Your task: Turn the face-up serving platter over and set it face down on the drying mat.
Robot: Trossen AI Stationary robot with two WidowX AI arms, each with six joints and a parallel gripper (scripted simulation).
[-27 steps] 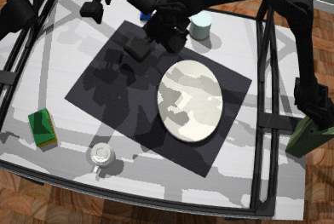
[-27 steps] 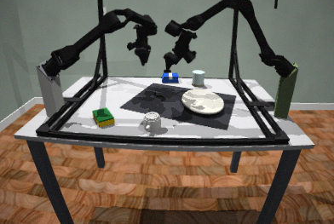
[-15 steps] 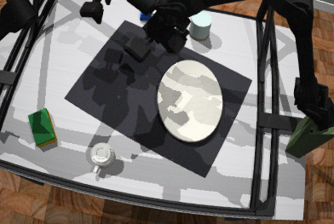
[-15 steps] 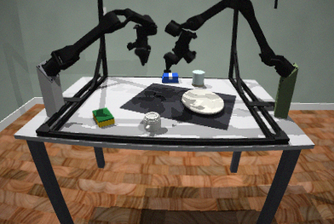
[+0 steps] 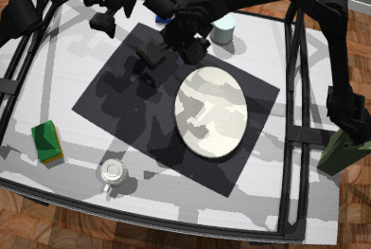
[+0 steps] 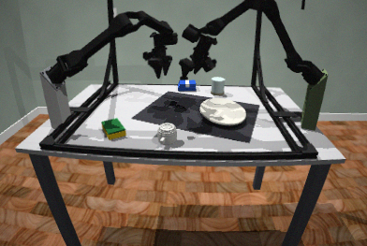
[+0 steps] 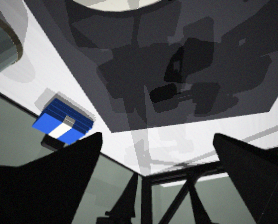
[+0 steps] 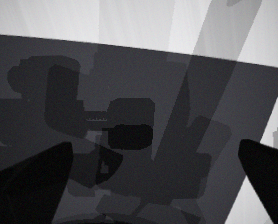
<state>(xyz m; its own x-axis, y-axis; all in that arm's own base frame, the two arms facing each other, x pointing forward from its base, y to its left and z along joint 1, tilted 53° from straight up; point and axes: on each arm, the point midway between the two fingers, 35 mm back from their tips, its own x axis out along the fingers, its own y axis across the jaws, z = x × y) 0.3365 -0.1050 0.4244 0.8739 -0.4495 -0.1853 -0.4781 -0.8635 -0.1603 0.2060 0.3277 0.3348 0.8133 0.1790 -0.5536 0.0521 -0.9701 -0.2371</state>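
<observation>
Right now my left hand is 90 mm short of the cream serving platter, 140 mm to the right of it and 170 mm above it. From my left hand the other things lie so: green sponge: 260 mm ahead, 310 mm to the right, 160 mm below; mug: 320 mm ahead, 100 mm to the right, 150 mm below; dark drying mat: 60 mm ahead, 40 mm to the left, 190 mm below.
</observation>
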